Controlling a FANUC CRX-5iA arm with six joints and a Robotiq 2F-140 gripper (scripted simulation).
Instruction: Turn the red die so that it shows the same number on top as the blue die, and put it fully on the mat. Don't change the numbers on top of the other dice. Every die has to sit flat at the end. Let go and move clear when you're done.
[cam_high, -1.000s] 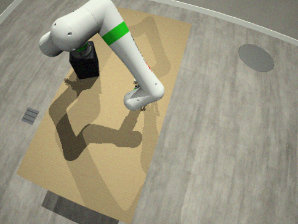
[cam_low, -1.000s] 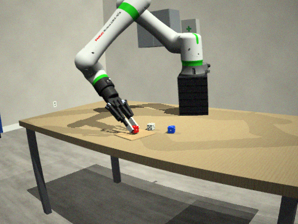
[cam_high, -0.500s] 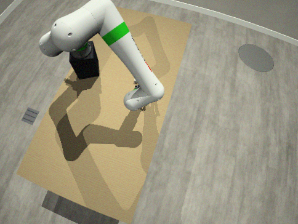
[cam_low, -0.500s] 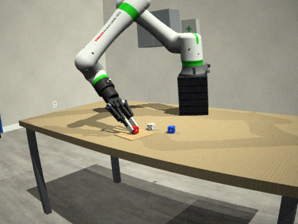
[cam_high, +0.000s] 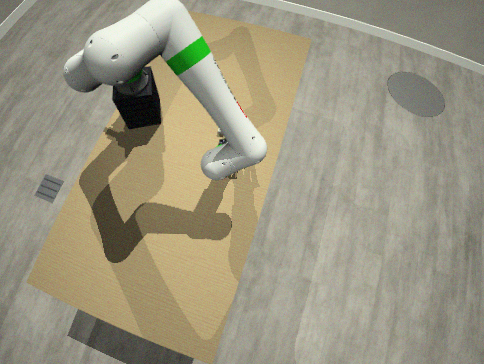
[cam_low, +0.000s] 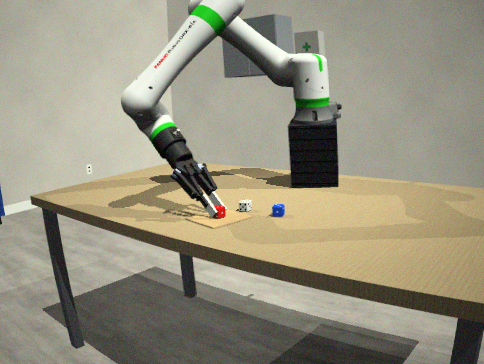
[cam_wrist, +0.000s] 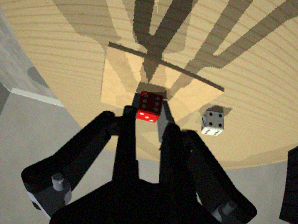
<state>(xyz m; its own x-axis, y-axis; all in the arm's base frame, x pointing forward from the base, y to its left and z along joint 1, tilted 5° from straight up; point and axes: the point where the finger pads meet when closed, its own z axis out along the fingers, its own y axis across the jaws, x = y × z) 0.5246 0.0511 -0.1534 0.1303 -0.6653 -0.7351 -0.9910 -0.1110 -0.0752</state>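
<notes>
The red die is 2 cm to the left of my hand and 2 cm below it. From my hand the other things lie so: blue die: 12 cm behind, 14 cm to the left, 2 cm below; tan mat: 2 cm to the left, 4 cm below; white die: 11 cm behind, 2 cm to the left, 2 cm below.
</notes>
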